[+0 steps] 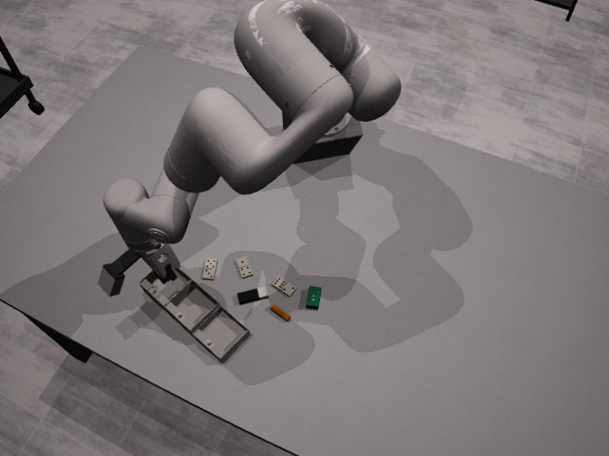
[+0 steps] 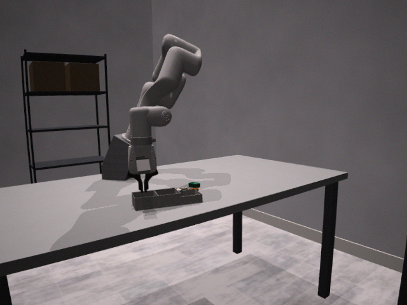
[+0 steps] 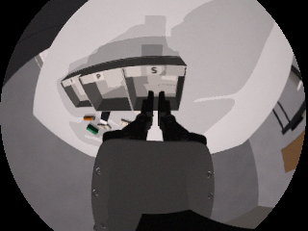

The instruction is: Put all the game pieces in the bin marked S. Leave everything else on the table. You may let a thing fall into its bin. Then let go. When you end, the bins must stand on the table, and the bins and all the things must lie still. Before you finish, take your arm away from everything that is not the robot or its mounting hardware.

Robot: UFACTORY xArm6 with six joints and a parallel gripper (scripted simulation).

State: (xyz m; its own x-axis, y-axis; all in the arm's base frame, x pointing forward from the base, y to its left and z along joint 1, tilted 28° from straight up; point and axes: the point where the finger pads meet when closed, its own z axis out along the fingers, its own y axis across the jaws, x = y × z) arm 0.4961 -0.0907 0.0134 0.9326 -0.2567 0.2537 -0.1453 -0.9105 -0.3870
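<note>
The grey compartment bin lies 1 cm ahead of my hand, 8 cm to the left of it and 5 cm below it. From my hand the other things lie so: orange piece: 9 cm behind, 24 cm to the left, 7 cm below; green block: 17 cm behind, 27 cm to the left, 6 cm below; black block: 9 cm behind, 17 cm to the left, 7 cm below.
</note>
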